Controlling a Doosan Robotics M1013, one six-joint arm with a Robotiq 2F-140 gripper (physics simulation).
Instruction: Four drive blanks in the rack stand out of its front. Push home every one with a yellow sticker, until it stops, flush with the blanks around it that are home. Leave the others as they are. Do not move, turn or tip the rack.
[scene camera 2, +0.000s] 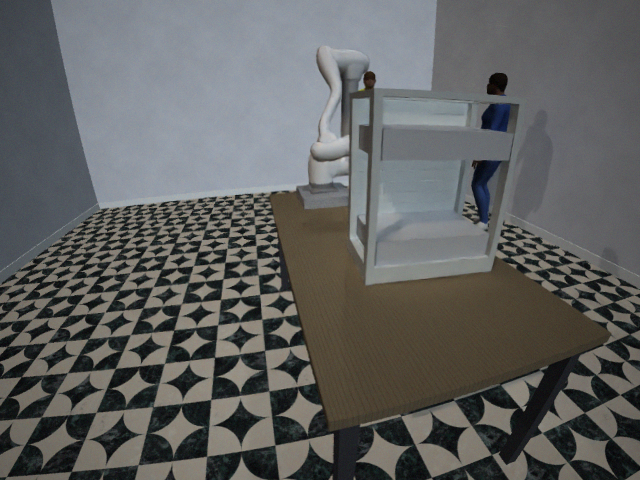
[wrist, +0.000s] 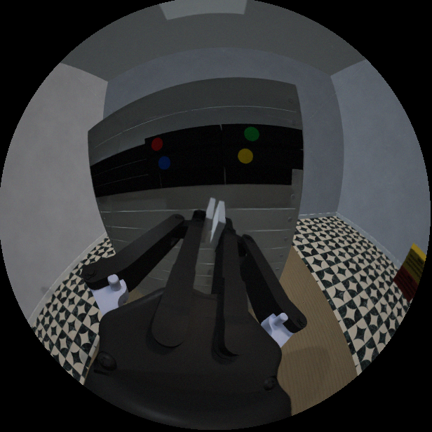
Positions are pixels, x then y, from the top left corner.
my gripper: wrist 214, 208; not seen in scene camera 2 (hidden by a rack)
rack: scene camera 2 408, 172; wrist 240, 140
